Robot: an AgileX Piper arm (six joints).
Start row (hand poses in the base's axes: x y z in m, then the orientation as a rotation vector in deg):
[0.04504, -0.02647, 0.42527, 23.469, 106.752, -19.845]
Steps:
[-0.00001, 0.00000, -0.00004, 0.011, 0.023, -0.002]
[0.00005, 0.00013, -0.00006, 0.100, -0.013, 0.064]
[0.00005, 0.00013, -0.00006, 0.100, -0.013, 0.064]
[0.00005, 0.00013, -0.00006, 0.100, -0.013, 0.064]
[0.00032, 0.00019, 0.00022, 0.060, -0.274, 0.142]
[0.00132, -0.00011, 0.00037, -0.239, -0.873, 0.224]
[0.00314, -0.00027, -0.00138, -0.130, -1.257, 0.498]
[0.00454, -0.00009, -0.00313, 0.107, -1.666, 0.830]
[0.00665, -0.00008, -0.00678, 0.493, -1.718, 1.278]
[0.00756, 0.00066, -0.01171, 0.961, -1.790, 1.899]
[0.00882, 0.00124, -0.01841, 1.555, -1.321, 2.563]
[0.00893, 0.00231, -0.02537, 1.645, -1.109, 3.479]
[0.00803, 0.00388, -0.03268, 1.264, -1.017, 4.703]
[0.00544, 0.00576, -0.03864, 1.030, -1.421, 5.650]
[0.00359, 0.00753, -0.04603, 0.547, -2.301, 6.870]
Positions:
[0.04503, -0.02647, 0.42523, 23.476, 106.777, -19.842]
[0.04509, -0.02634, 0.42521, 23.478, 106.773, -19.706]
[0.04509, -0.02634, 0.42521, 23.478, 106.773, -19.706]
[0.04509, -0.02634, 0.42521, 23.478, 106.773, -19.706]
[0.04536, -0.02628, 0.42549, 23.405, 106.520, -19.622]
[0.04636, -0.02658, 0.42564, 23.187, 105.877, -19.684]
[0.04818, -0.02674, 0.42389, 23.043, 105.569, -19.299]
[0.04958, -0.02656, 0.42214, 22.934, 105.274, -18.753]
[0.05169, -0.02655, 0.41849, 22.779, 105.378, -18.084]
[0.05260, -0.02581, 0.41356, 22.518, 105.503, -17.219]
[0.05386, -0.02523, 0.40686, 22.243, 106.187, -16.346]
[0.05397, -0.02416, 0.39990, 21.417, 106.532, -15.699]
[0.05307, -0.02259, 0.39259, 19.995, 106.683, -15.246]
[0.05048, -0.02071, 0.38663, 18.990, 106.343, -14.721]
[0.04863, -0.01894, 0.37924, 17.620, 105.505, -14.124]

